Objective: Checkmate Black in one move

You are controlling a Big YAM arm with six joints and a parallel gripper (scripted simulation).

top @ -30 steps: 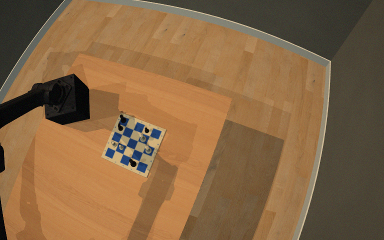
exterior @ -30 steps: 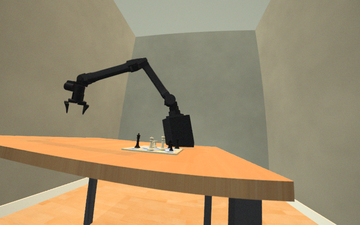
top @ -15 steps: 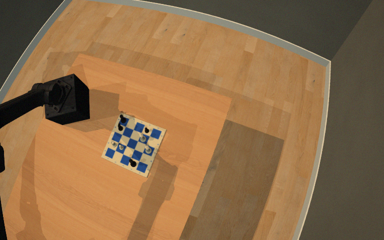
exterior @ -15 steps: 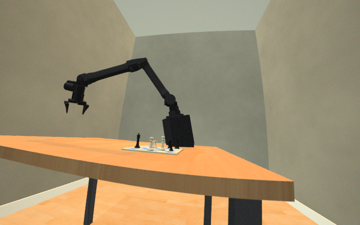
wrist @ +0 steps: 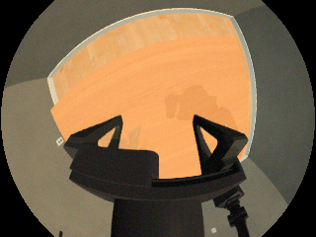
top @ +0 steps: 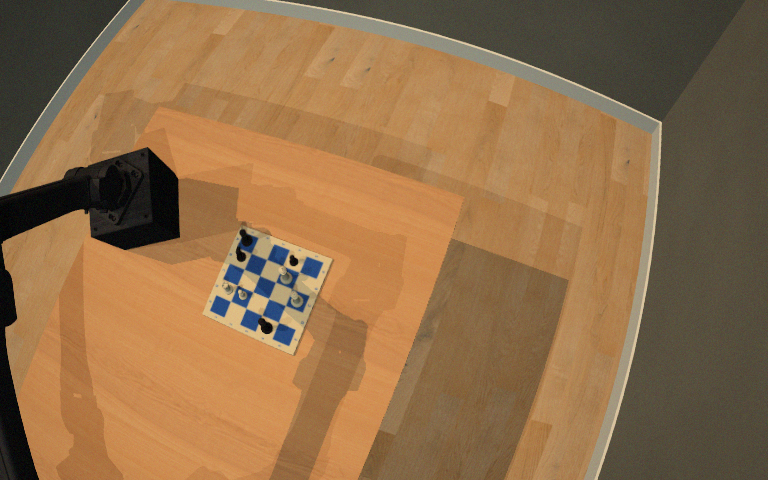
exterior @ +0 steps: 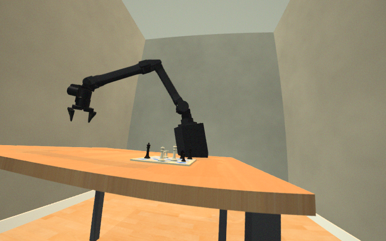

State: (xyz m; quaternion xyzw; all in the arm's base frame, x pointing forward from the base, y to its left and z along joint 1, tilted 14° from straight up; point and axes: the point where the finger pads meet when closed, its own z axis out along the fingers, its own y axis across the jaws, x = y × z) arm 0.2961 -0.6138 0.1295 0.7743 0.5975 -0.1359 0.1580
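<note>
My hand is 65 cm to the right of the chessboard, 17 cm above it and 3 cm short of it. Also, from my hand: tall black piece 57 cm to the left, 14 cm below, 8 cm ahead.
</note>
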